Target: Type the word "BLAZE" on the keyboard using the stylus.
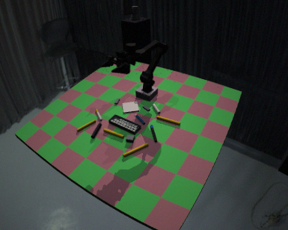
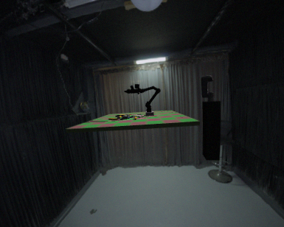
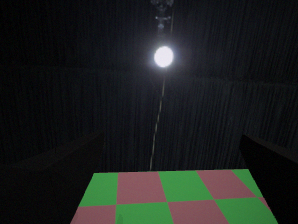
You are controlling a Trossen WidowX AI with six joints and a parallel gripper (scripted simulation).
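The blue stylus lies 120 mm behind my gripper tip, 100 mm to the left of it and 380 mm below it. The rest, counted from my gripper tip: white notepad 170 mm behind, 20 mm to the right, 380 mm below; then stylus tip 130 mm behind, 70 mm to the left, 380 mm below; then dark pen 140 mm ahead, 10 mm to the right, 380 mm below.
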